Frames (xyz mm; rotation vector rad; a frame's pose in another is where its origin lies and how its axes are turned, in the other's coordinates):
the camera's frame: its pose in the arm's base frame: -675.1 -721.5 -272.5 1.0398 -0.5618 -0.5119
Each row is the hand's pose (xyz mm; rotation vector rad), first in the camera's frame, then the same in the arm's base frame.
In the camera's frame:
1: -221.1 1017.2 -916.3 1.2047 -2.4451 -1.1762
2: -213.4 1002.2 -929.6 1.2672 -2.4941 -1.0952
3: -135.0 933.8 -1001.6 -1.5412 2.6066 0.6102
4: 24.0 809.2 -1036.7 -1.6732 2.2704 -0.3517
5: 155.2 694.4 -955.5 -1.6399 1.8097 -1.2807
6: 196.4 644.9 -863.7 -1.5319 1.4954 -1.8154
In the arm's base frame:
1: -114.9 438.3 241.7 -0.6786 1.4530 1.5629
2: -102.4 435.8 224.4 -0.6603 1.4926 1.4779
3: -5.7 404.3 149.2 -0.5645 1.6490 1.0259
4: 120.3 274.2 53.1 -0.4038 1.8493 0.2268
5: 151.1 90.2 6.3 -0.2453 2.0003 -0.6076
6: 116.0 -16.2 5.5 -0.1462 2.0791 -1.1138

